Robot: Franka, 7 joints.
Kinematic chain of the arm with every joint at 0, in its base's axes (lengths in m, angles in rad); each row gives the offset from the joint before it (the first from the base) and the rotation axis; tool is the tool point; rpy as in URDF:
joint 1: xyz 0 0 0.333 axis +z
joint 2: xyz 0 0 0 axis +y
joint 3: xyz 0 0 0.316 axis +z
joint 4: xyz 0.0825 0 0 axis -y
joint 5: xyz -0.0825 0 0.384 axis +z
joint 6: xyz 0 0 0 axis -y
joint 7: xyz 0.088 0 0 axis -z
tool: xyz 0 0 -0.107 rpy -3.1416 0 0
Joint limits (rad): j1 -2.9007..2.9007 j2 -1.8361..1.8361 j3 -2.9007..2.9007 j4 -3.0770..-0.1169 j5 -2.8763..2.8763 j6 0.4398..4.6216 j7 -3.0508..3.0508
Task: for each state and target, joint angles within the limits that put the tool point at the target. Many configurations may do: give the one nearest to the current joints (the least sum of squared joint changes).
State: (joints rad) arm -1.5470 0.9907 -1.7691 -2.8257 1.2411 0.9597 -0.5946
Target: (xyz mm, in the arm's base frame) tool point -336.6 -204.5 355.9
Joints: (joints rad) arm -1.1842 0.9485 -1.8791 -2.4382 1.3530 0.8168 -0.5946
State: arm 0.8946 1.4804 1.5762 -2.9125 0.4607 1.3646 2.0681
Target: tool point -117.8 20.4 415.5
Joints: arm 0.6910 1.6939 1.6343 -3.0163 0.5045 1.0109 2.0681
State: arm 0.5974 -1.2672 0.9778 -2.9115 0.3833 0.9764 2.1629
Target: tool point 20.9 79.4 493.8
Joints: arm 0.5023 -1.5453 0.4124 -2.7556 -0.0758 0.8189 2.1629
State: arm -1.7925 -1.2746 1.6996 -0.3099 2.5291 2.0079 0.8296
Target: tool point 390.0 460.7 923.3
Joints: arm -2.0887 -0.7311 1.6081 -0.3390 2.5302 1.8752 0.8296
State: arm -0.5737 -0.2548 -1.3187 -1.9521 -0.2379 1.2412 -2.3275
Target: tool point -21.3 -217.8 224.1
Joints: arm -0.4084 -0.1195 -1.2368 -2.7614 -0.1464 1.3806 -2.3275
